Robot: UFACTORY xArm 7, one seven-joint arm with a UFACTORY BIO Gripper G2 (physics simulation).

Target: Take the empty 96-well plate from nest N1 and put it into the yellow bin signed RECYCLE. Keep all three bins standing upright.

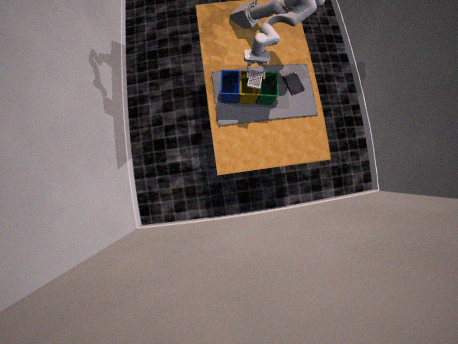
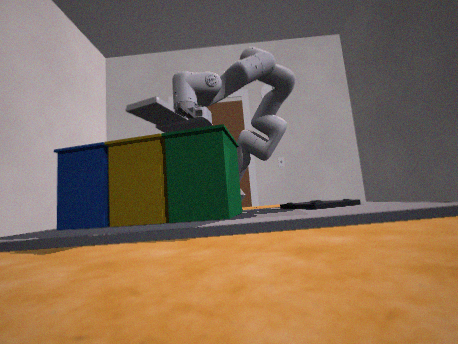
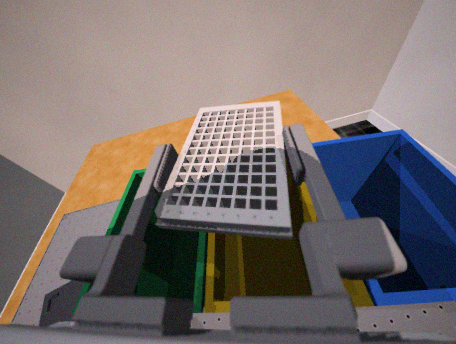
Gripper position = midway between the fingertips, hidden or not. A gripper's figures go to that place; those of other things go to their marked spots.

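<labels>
My gripper (image 3: 226, 142) is 14 cm from the lens. A blue bin (image 3: 389, 175) is 34 cm from the lens; a green bin (image 3: 175, 262) is 40 cm from the lens. For the blue bin and the green bin, the marked spots are 40 cm apart.
</labels>
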